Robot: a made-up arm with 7 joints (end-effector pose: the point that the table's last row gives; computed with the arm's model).
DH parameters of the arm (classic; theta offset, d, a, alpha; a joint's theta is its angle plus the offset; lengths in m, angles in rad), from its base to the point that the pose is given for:
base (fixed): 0 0 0 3.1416
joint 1: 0 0.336 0.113 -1.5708
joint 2: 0 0.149 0.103 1.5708
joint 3: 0 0.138 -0.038 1.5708
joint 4: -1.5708 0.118 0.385 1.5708
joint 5: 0 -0.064 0.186 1.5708
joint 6: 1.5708 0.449 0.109 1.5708
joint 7: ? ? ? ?
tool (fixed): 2.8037 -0.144 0 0
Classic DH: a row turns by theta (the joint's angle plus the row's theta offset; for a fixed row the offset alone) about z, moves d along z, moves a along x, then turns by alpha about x.
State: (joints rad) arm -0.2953 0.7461 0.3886 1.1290 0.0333 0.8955 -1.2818
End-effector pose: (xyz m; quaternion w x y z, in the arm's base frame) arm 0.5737 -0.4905 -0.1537 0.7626 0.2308 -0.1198 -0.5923
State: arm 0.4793 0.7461 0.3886 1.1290 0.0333 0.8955 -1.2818
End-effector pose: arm 0.0669 -0.7518 -0.1537 0.4824 0.1684 -0.1980 -0.8365
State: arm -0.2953 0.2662 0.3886 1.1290 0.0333 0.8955 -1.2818
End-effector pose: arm 0.6225 -0.4757 -0.3096 0.7840 0.0367 0.0161 -0.6195
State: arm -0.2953 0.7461 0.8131 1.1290 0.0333 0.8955 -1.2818
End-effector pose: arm 0.4337 -0.5895 -0.3041 0.6273 0.2867 -0.0400 -0.7230
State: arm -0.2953 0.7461 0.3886 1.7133 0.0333 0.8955 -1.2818
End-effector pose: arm 0.7145 -0.4347 -0.3619 0.8077 0.0643 0.1141 -0.5748
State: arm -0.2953 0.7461 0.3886 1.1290 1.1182 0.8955 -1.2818
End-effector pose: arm 0.7367 -0.2986 0.2751 0.8760 -0.1040 -0.3770 -0.2824
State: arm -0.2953 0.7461 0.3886 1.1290 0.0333 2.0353 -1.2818
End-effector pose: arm 0.7321 -0.5079 -0.0678 0.5043 0.4976 -0.5244 -0.4722
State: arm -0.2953 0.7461 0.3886 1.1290 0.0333 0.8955 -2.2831
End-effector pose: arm 0.5406 -0.4918 -0.1715 0.3847 0.2599 0.0057 -0.8857
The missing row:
joint 7: 0.3379 0 -0.0392 0
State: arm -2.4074 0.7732 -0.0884 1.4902 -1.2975 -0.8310 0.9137
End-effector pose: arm 0.0469 0.3581 -0.2856 0.0877 -0.0247 -0.8086 -0.5813
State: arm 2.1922 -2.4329 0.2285 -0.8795 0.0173 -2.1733 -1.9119
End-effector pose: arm -0.7480 -0.4179 -0.2244 0.0454 0.0638 0.9507 0.3000
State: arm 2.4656 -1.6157 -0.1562 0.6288 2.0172 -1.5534 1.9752
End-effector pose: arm -0.1082 -0.6918 -0.6267 0.0259 -0.8721 -0.3488 -0.3422
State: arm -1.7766 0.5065 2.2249 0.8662 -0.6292 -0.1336 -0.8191
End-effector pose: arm 0.0238 -0.0181 -0.4306 0.5128 0.3125 0.6594 -0.4522
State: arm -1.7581 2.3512 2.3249 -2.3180 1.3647 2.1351 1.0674
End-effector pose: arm -0.2756 -0.1369 0.6022 0.6190 -0.7707 0.0948 0.1178
